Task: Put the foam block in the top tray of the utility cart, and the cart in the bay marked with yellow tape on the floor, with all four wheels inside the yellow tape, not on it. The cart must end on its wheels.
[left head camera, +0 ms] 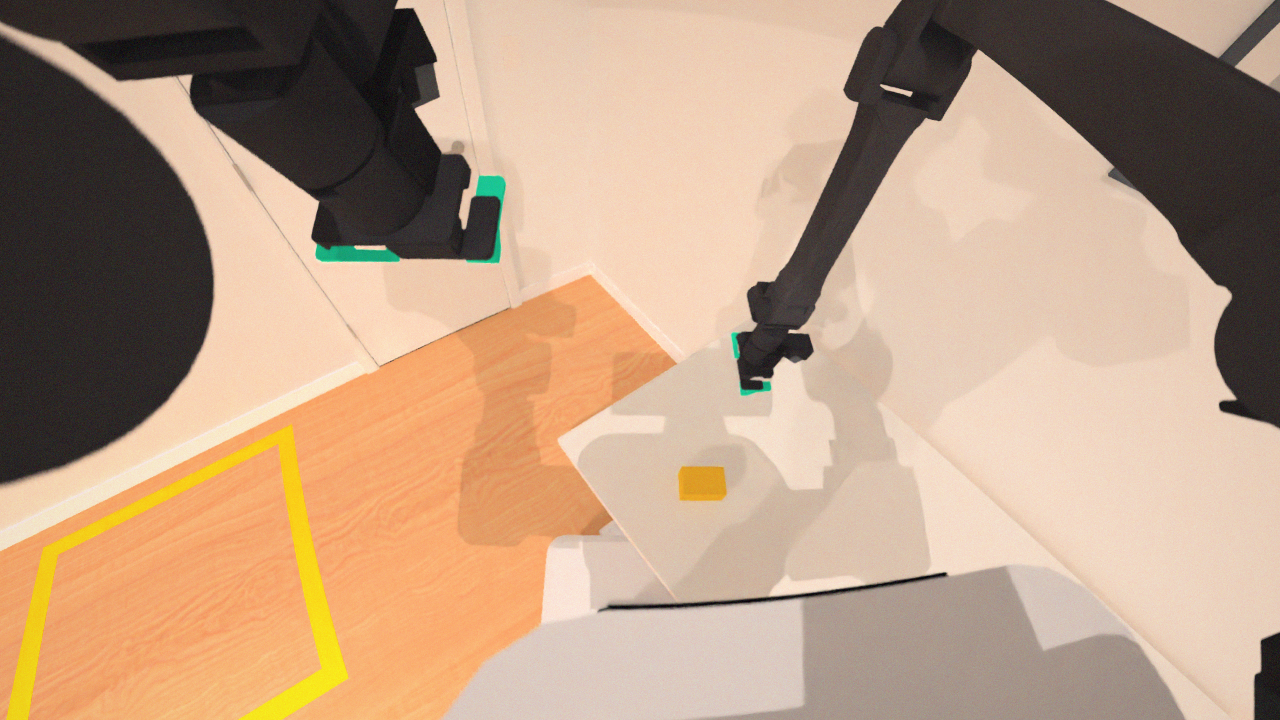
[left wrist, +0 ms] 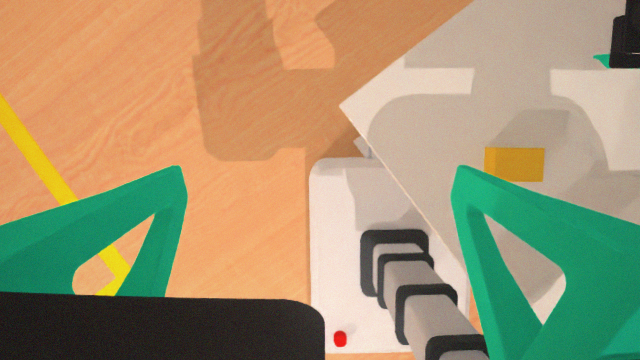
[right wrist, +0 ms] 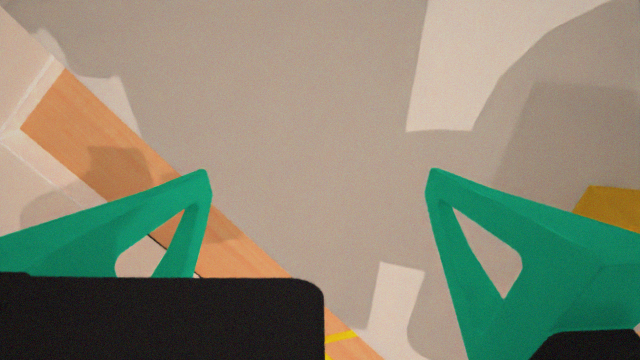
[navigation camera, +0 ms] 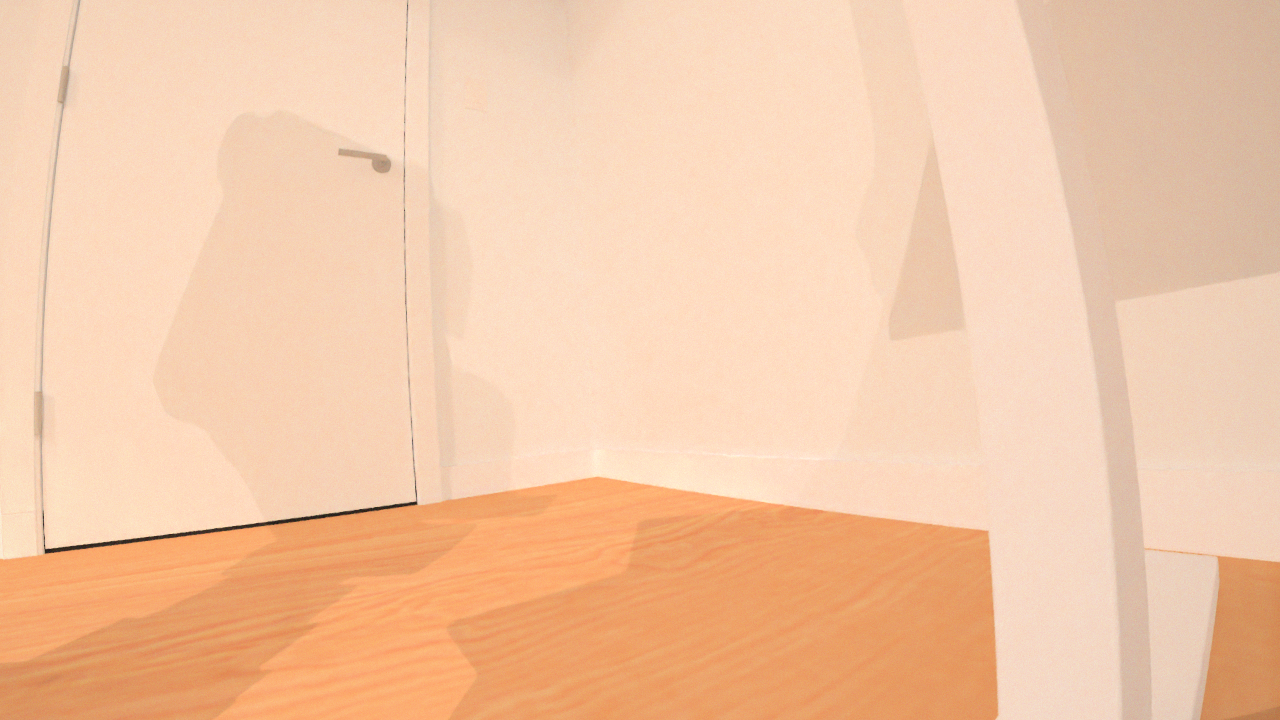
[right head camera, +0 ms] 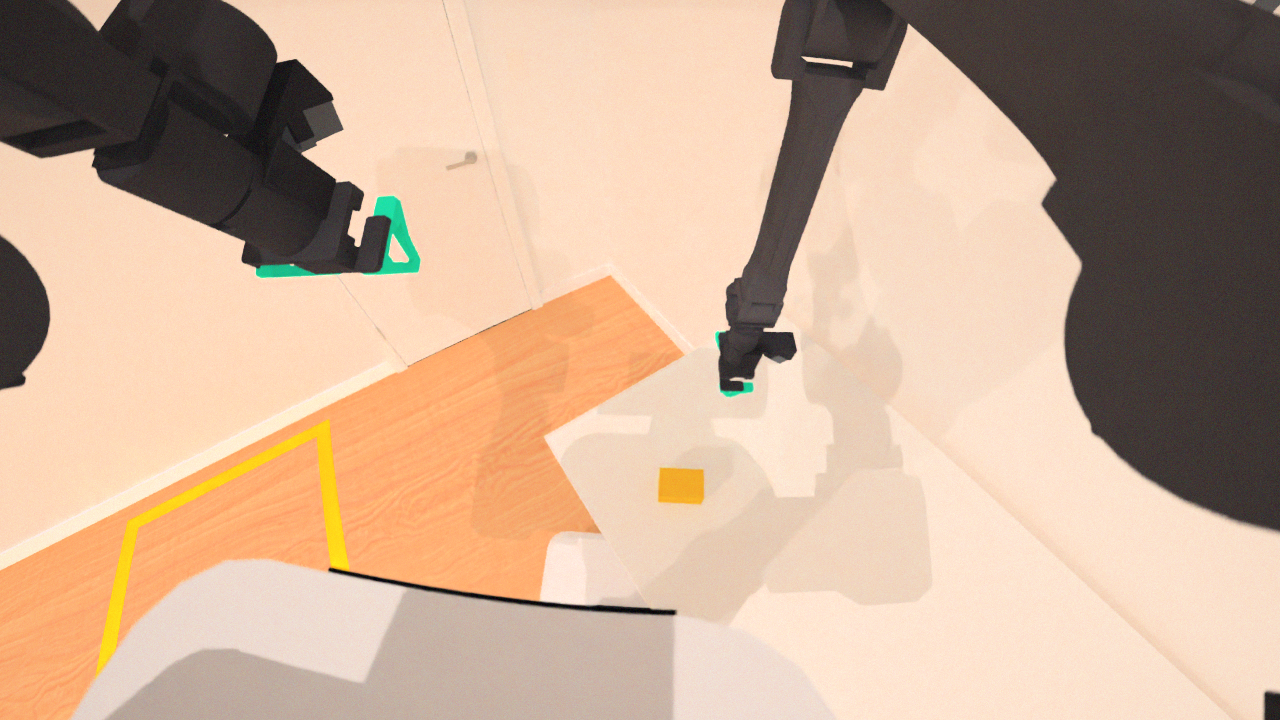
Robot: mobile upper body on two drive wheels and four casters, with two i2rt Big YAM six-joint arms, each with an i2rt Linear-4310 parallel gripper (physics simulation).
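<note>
The orange-yellow foam block lies flat on the white table. My left gripper is open and empty; in the left wrist view the block shows behind its right finger's tip. My right gripper is open and empty above the table's far part, apart from the block. The yellow tape bay is on the floor at the left. The utility cart does not show in these views.
My own white base is beside the table's near-left edge. A wall and a closed door stand beyond the wooden floor. A white table leg rises at the right in the navigation view. Arm shadows fall across the table.
</note>
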